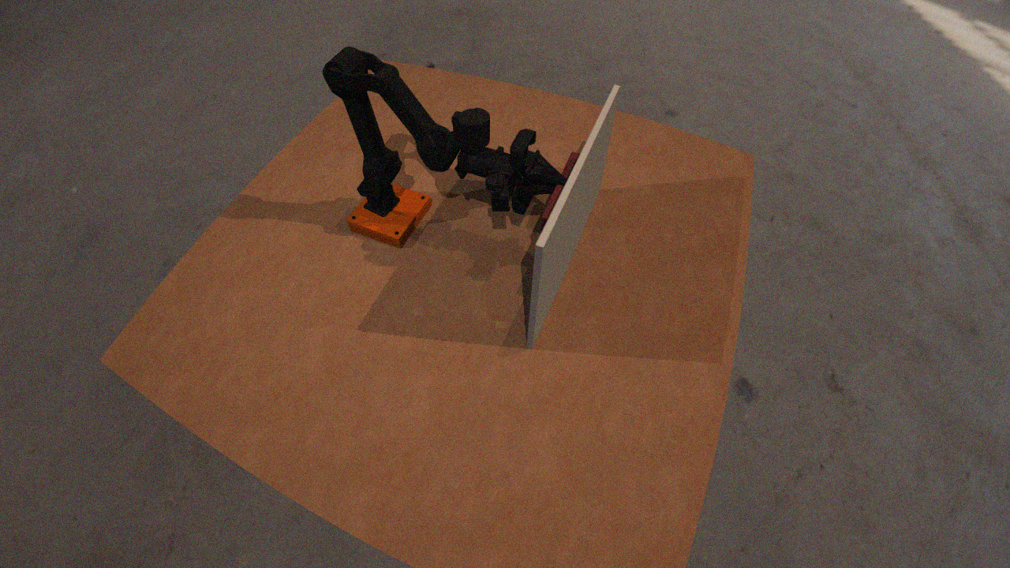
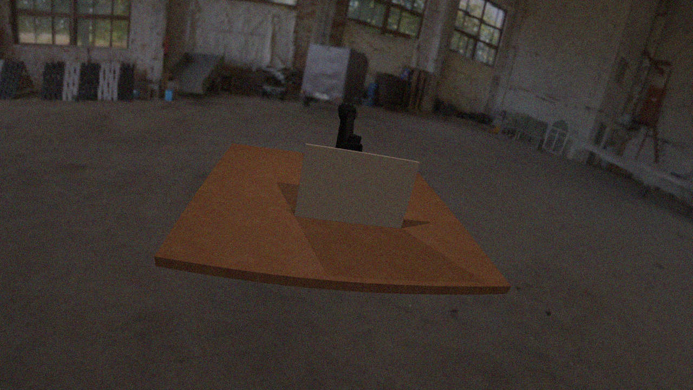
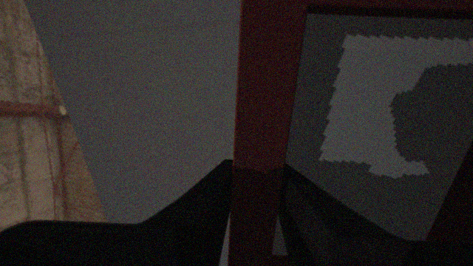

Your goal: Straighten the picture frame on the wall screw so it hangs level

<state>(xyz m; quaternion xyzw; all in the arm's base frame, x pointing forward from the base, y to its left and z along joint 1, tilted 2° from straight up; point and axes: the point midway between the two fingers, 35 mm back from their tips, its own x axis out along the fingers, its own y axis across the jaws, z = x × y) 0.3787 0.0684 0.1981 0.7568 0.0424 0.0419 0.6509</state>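
Now: gripper tip 50 mm above the dark red picture frame. Also, from my gripper tip: white wall panel (10 mm ahead, 20 mm to the left, 70 mm below).
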